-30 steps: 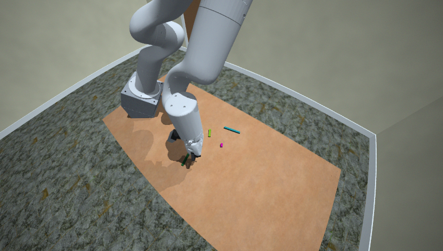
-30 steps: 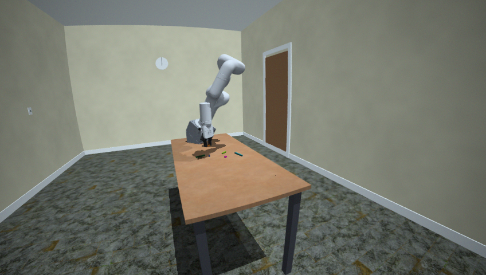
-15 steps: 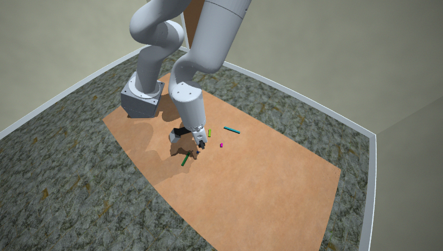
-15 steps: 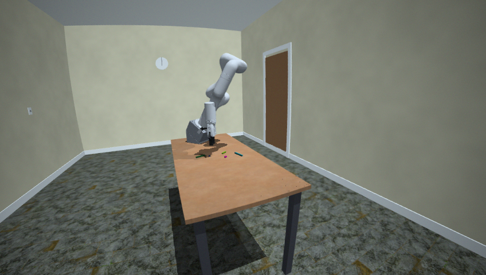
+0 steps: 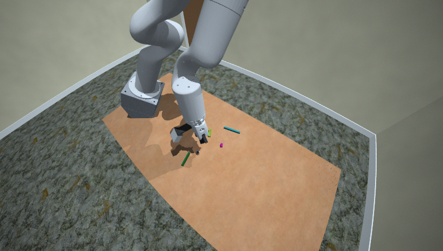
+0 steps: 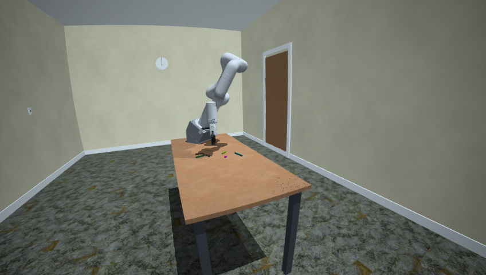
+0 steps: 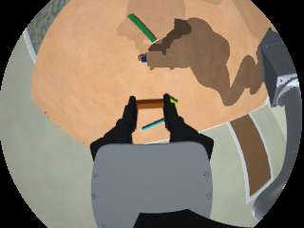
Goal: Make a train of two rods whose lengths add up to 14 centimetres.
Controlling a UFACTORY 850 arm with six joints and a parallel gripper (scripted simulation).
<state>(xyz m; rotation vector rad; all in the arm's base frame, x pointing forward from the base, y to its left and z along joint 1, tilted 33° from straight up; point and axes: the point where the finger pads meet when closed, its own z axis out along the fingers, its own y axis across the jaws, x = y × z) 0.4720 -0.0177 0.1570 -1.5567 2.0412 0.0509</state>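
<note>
Now: hand 120 mm above the small blue rod and 40 mm to the left of it. Also, from my hand: magenta rod (120 mm below, 80 mm to the left, 60 mm ahead); then orange rod (20 mm below); then lime rod (120 mm below, 90 mm to the left, 40 mm behind).
</note>
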